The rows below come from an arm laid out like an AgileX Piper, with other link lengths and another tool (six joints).
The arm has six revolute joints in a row. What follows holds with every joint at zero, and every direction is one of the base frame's.
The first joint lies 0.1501 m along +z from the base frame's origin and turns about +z.
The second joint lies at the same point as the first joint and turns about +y.
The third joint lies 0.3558 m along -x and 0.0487 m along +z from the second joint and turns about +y.
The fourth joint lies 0.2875 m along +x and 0.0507 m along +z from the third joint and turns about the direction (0.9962, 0, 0.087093).
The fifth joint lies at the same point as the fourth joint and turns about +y.
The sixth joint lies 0.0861 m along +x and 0.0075 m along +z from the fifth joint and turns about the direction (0.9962, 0, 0.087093).
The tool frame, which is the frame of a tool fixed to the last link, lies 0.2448 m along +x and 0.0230 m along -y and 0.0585 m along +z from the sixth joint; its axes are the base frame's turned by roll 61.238, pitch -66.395 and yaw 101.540 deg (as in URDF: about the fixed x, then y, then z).
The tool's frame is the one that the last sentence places.
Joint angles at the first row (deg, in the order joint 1, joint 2, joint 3, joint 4, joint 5, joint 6):
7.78, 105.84, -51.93, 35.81, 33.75, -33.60
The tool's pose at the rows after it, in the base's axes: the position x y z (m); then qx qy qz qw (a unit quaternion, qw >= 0):
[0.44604 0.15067 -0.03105 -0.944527 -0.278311 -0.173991 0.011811]
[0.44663 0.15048 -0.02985 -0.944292 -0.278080 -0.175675 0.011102]
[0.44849 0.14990 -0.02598 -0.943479 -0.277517 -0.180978 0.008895]
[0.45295 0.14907 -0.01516 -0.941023 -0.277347 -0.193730 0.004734]
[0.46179 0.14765 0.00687 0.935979 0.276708 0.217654 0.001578]
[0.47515 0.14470 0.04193 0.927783 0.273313 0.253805 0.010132]
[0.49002 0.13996 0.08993 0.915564 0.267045 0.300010 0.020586]
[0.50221 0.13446 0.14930 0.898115 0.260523 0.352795 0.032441]
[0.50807 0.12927 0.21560 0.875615 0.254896 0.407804 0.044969]
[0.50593 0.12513 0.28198 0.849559 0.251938 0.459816 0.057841]
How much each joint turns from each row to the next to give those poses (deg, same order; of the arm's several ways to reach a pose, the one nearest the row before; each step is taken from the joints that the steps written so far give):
0.00, -0.03, 0.00, 0.00, 0.00, 0.00
0.01, -0.18, 0.06, 0.00, -0.11, 0.00
0.02, -0.56, 0.16, -0.02, -0.30, 0.01
-0.01, -1.42, 0.18, -0.14, -0.37, -0.01
-0.15, -2.64, -0.04, -0.27, -0.25, 0.00
-0.43, -3.84, -0.42, -0.28, -0.13, 0.02
-0.72, -4.84, -0.91, -0.31, 0.14, 0.07
-0.86, -5.53, -1.52, -0.40, 0.58, 0.09
-0.86, -5.76, -2.03, -0.39, 0.96, 0.00
-0.76, -5.45, -2.32, -0.35, 1.23, -0.21

